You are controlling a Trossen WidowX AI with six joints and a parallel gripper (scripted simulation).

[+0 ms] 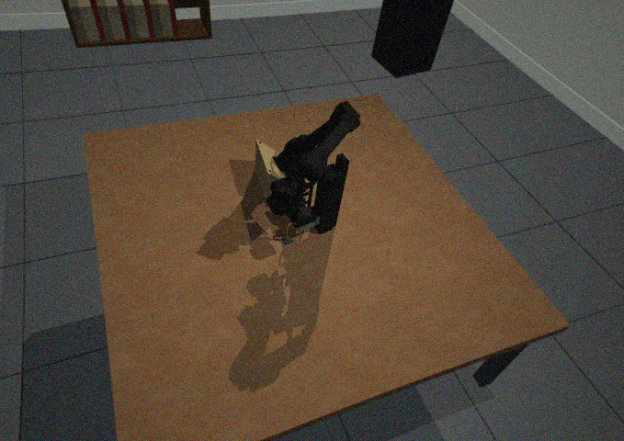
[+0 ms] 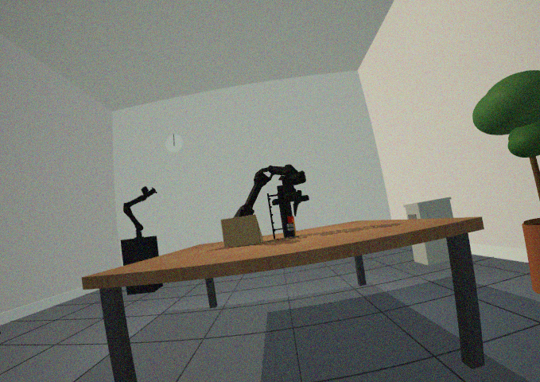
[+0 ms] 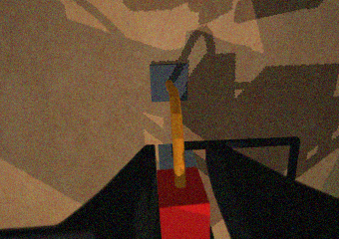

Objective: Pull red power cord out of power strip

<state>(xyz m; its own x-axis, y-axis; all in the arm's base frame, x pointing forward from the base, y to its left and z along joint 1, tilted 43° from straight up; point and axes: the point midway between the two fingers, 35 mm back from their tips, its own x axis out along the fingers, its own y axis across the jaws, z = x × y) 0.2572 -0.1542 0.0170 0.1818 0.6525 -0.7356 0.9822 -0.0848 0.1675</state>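
My gripper tip is 1 cm past the red plug and 7 cm to the right of it. Round my gripper tip: black power strip: 1 cm behind, 15 cm to the left, 2 cm above.
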